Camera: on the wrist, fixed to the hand. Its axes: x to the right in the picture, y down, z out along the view.
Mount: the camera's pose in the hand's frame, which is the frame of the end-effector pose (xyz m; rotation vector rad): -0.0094 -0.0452 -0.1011 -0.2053 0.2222 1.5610
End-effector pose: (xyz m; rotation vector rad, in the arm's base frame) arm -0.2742 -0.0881 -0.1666 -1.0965 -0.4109 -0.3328
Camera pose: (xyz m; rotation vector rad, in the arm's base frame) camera -0.2873 -0.1981 -0.1756 -1.2600 0.7299 0.8983
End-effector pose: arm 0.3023 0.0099 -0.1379 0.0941 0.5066 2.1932
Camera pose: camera 0.3173 -0.0054 -0.2470 -0.1082 -0.2028 -2.4545
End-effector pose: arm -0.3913 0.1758 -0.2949 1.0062 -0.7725 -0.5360
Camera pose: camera -0.3206 0.2170 -0.3701 0.0620 -1.0221 0.8205
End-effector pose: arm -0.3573 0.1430 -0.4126 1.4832 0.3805 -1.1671
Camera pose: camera -0.3517 0.2491 -0.4453 1.1910 -0.4878 0.2799
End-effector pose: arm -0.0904 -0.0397 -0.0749 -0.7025 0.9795 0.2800
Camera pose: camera -0.1391 -0.1391 -0.0848 0.0076 1.5703 1.6989
